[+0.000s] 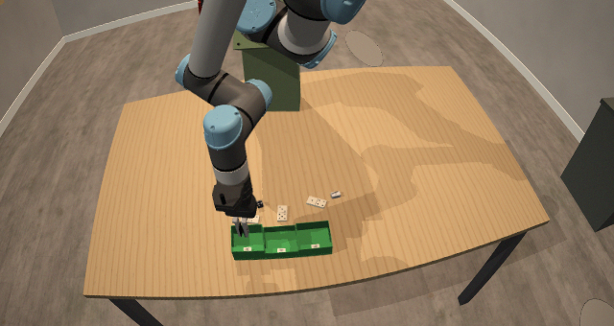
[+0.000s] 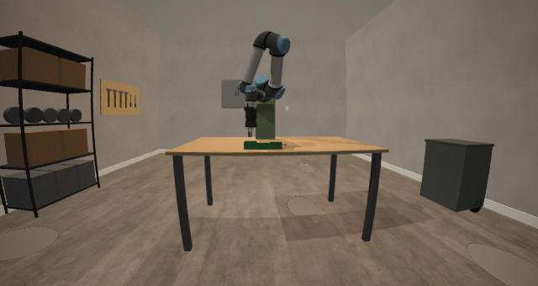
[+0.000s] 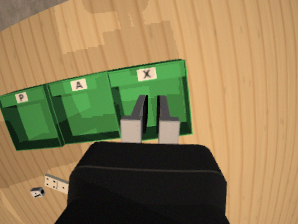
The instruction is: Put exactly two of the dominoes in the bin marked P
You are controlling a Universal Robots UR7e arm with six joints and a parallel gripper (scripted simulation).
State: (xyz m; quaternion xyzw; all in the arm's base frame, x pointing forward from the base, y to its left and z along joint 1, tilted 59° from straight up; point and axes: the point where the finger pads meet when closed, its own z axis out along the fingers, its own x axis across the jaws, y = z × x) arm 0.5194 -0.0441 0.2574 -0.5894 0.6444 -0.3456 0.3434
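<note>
Now: hand 9 cm to the right of the bin marked P, 7 cm above it and 1 cm past it. From my hand the other things lie so: domino 19 cm to the left, 14 cm behind, 9 cm below; then grey piece 24 cm to the left, 17 cm behind, 9 cm below.
</note>
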